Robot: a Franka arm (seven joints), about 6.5 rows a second.
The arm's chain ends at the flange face. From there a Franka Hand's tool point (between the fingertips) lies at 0.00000 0.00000 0.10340 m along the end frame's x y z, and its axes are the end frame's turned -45 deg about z.
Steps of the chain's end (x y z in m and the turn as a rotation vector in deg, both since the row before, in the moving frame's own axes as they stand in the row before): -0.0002 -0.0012 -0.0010 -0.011 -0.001 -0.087; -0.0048 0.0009 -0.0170 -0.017 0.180 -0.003; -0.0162 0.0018 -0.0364 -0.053 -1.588 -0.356; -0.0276 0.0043 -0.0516 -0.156 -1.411 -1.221; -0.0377 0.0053 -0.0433 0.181 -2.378 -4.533
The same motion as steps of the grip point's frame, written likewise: 0.0007 -0.0010 -0.0010 -0.007 -0.008 -0.087; -0.0038 -0.0025 -0.0170 -0.139 0.115 -0.003; -0.0148 -0.0121 -0.0364 1.085 -1.160 -0.356; -0.0246 -0.0181 -0.0516 0.887 -1.108 -1.221; -0.0333 -0.0261 -0.0434 1.809 -1.554 -4.533
